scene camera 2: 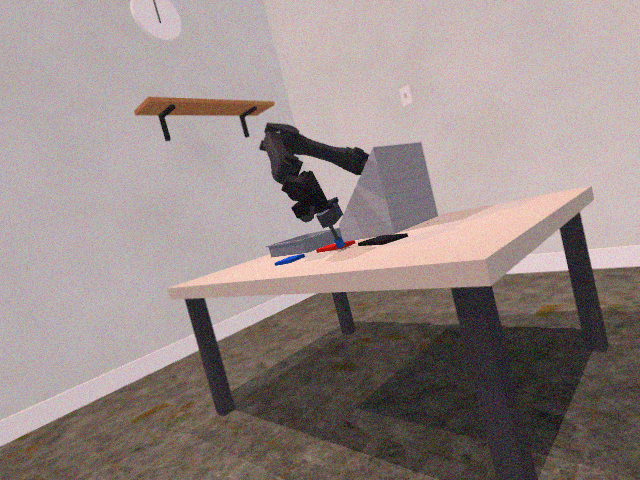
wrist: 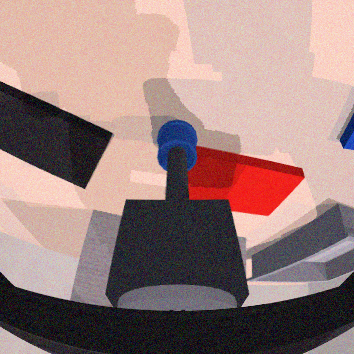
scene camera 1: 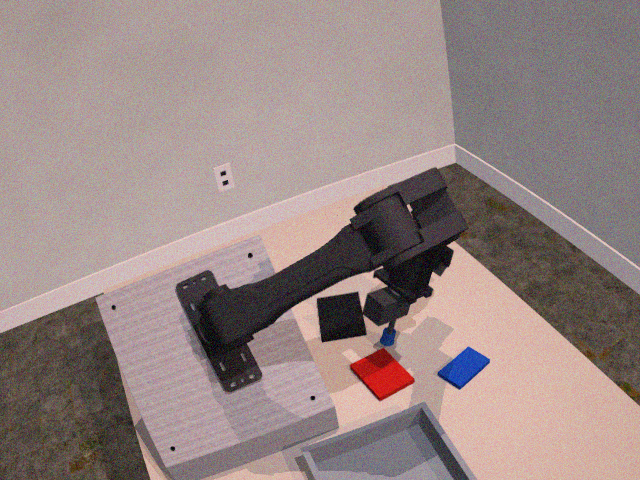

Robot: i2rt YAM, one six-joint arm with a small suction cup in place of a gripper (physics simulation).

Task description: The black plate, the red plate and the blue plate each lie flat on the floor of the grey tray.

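Seen in the pictures: hand, tool point: [scene camera 2: 341, 246] [wrist: 176, 137] [scene camera 1: 386, 341]; arm's base, link origin: [scene camera 2: 379, 176] [scene camera 1: 217, 332].
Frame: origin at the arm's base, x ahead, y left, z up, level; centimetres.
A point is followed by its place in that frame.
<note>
The black plate [scene camera 1: 341, 316] {y 12.0, x 26.9, z -19.1 cm} [scene camera 2: 383, 239] {y 15.6, x 30.6, z -19.0 cm} [wrist: 47, 132] {y 10.7, x 28.5, z -19.0 cm} lies flat on the table. The red plate [scene camera 1: 385, 377] {y -8.8, x 25.1, z -18.9 cm} [scene camera 2: 326, 248] {y -8.0, x 28.9, z -19.2 cm} [wrist: 265, 187] {y -9.5, x 26.6, z -18.9 cm} lies flat on the table between the black plate and the grey tray [scene camera 1: 364, 431] {y -20.7, x 14.2, z -15.2 cm} [scene camera 2: 299, 244] {y -24.2, x 24.7, z -16.7 cm} [wrist: 300, 247] {y -20.8, x 17.0, z -17.1 cm}. The blue plate [scene camera 1: 463, 367] {y -16.1, x 38.3, z -19.0 cm} [scene camera 2: 289, 259] {y -13.1, x 41.4, z -19.0 cm} [wrist: 350, 137] {y -13.7, x 35.0, z -19.0 cm} lies flat beyond the red plate; part of it shows at the right edge of the wrist view. My suction cup [scene camera 1: 387, 338] [scene camera 2: 339, 242] [wrist: 177, 142] {y -0.4, x 30.4, z -19.0 cm} is open, with nothing on it. It hangs low above the table beside the red plate and hides one corner of it in the wrist view.
A grey block [scene camera 1: 279, 392] {y -9.5, x 5.0, z -9.2 cm} [scene camera 2: 408, 186] {y 9.3, x -2.2, z -6.1 cm} [wrist: 90, 255] {y 7.3, x 13.3, z -13.4 cm} carries the arm's base and stands beside the black plate and the tray. The tray's walls rise above the table [scene camera 1: 558, 413] {y -37.7, x 45.9, z -20.0 cm} [scene camera 2: 429, 263] {y 45.0, x 63.1, z -20.0 cm}. A wooden shelf [scene camera 2: 206, 106] hangs on the wall.
</note>
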